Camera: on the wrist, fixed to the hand. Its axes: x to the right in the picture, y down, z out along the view.
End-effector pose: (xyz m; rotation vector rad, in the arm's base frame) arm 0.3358 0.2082 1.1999 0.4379 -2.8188 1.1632
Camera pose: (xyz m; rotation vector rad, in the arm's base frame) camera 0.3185 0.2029 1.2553 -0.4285 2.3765 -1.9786
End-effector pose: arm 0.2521 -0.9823 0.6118 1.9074 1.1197 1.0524
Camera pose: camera 0.2148 -0.9379 0.6053 2.3648 1.5625 0.7803
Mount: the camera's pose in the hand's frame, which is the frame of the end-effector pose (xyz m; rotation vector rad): 0.0269 -0.0365 -0.0367 0.6050 0.0123 0.0115
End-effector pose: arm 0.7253 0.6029 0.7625 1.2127 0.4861 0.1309
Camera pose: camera 0.7278 0.6311 0.7115 1.8067 0.5488 -0.0031
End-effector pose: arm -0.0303 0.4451 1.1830 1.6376 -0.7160 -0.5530
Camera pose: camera 0.0197 0.4550 1.1546 2.1888 -0.9418 -0.3292
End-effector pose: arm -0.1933 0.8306 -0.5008 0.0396 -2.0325 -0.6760
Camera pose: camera -0.1869 0.7755 -0.4828 0.3821 -2.1537 -0.0332
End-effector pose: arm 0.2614 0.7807 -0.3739 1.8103 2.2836 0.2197
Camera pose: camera 0.2116 0.7991 -0.3497 -1.8627 -2.2702 0.4646
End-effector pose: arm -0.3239 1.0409 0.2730 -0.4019 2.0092 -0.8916
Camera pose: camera -0.3712 1.0163 0.2966 -0.0419 1.6423 -1.4295
